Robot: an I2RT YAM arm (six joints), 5 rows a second.
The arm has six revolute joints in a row. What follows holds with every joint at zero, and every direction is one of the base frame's. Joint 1 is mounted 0.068 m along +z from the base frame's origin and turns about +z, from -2.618 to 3.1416 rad. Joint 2 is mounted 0.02 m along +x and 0.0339 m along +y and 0.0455 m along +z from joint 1 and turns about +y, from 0 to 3.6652 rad. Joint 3 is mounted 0.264 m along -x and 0.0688 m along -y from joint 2 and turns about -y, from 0 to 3.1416 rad. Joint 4 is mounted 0.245 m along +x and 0.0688 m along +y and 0.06 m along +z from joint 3 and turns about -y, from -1.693 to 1.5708 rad. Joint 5 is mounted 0.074 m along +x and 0.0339 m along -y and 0.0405 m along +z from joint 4 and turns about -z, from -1.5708 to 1.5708 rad. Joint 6 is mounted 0.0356 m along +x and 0.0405 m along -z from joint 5 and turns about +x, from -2.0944 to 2.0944 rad. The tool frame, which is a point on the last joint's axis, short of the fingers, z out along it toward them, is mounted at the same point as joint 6; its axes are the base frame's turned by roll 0, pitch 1.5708 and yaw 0 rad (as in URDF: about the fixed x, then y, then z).
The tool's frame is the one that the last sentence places.
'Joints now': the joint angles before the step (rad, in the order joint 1, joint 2, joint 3, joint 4, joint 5, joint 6). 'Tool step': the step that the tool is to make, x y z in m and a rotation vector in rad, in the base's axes. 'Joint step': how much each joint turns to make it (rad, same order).
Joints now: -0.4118 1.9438 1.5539 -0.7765 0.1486 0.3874
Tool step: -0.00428 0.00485 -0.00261 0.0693 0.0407 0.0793
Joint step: 0.0004 0.0000 0.0001 -0.0588 -0.0729 -0.0565
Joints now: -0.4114 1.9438 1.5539 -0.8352 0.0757 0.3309
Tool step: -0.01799 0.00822 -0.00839 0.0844 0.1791 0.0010
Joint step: 0.0004 0.0065 -0.0034 -0.1881 -0.0057 0.0008
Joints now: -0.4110 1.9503 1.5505 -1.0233 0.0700 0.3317
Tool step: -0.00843 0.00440 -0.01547 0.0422 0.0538 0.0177
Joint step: 0.0000 0.0015 -0.0569 -0.0069 -0.0191 -0.0157
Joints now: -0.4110 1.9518 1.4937 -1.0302 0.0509 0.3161
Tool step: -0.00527 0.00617 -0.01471 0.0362 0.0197 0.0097
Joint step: 0.0072 -0.0004 -0.0596 0.0268 -0.0255 -0.0008
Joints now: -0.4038 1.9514 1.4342 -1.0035 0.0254 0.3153
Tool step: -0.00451 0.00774 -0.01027 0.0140 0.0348 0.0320
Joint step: 0.0149 0.0001 -0.0420 0.0050 0.0000 -0.0171
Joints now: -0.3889 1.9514 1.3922 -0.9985 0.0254 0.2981
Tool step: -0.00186 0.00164 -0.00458 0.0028 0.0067 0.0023
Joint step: 0.0023 0.0000 -0.0191 0.0119 -0.0001 0.0000
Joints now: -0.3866 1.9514 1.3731 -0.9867 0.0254 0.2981
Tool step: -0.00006 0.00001 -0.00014 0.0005 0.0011 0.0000
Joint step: 0.0000 0.0004 0.0000 -0.0008 0.0000 0.0000
